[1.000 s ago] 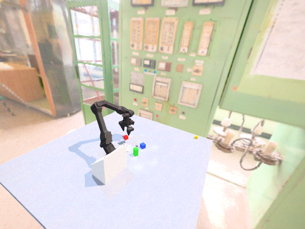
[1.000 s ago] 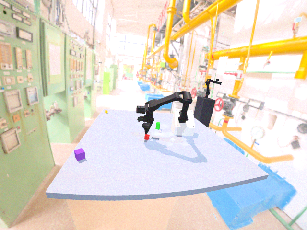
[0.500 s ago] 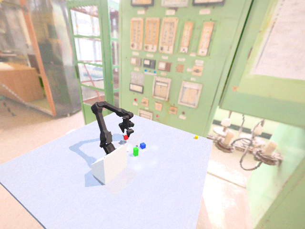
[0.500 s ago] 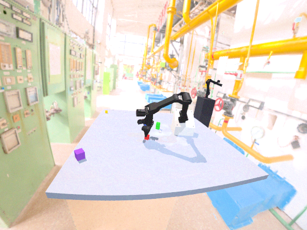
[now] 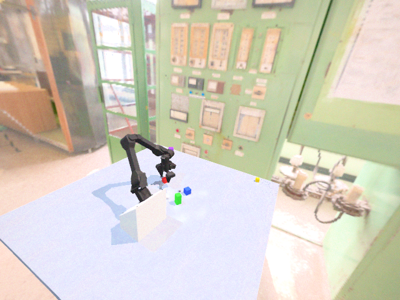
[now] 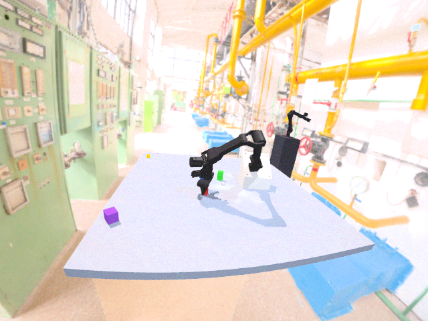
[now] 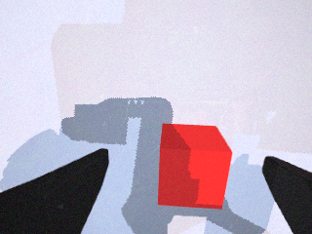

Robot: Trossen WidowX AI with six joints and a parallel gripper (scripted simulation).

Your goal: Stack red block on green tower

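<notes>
Now: gripper tip right at the red block. Round my gripper tip: purple block: 44 cm ahead, 27 cm to the left, 1 cm above; then blue block: 2 cm behind, 21 cm to the right; then yellow block: 45 cm ahead, 61 cm to the right.
</notes>
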